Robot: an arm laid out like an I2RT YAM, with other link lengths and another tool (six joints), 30 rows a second.
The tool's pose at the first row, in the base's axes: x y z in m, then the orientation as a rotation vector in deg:
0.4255 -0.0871 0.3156 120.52 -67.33 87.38
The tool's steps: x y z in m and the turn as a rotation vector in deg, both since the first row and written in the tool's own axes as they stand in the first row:
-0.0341 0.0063 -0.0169 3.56 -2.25 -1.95
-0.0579 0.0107 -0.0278 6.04 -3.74 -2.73
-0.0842 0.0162 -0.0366 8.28 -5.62 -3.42
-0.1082 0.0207 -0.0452 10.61 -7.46 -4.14
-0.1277 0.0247 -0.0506 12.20 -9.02 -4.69
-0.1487 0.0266 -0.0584 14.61 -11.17 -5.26
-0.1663 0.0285 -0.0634 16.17 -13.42 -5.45
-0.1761 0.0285 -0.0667 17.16 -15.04 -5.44
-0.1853 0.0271 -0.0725 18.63 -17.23 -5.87
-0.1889 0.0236 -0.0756 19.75 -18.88 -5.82
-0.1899 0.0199 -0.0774 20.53 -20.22 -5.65
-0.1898 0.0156 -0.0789 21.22 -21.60 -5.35
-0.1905 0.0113 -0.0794 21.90 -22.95 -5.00
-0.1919 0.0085 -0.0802 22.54 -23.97 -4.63
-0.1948 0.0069 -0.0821 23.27 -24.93 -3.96
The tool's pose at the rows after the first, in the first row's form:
0.4061 -0.0651 0.2906 125.56 -63.76 87.70
0.3931 -0.0503 0.2728 128.83 -61.87 88.20
0.3804 -0.0365 0.2516 132.32 -60.27 88.12
0.3688 -0.0231 0.2327 135.82 -58.51 88.08
0.3602 -0.0136 0.2166 138.52 -57.27 87.70
0.3514 -0.0004 0.2006 142.35 -55.60 87.40
0.3448 0.0094 0.1865 145.66 -54.95 86.39
0.3416 0.0158 0.1791 147.94 -54.73 85.57
0.3379 0.0245 0.1735 -149.11 53.00 -83.16
0.3381 0.0303 0.1723 -148.88 51.81 -80.98
0.3396 0.0342 0.1729 -148.62 51.13 -79.20
0.3418 0.0378 0.1746 -148.28 50.66 -77.37
0.3446 0.0411 0.1751 -147.87 50.26 -75.59
0.3460 0.0440 0.1748 -147.37 49.91 -74.28
0.3457 0.0475 0.1733 -146.52 49.75 -73.10

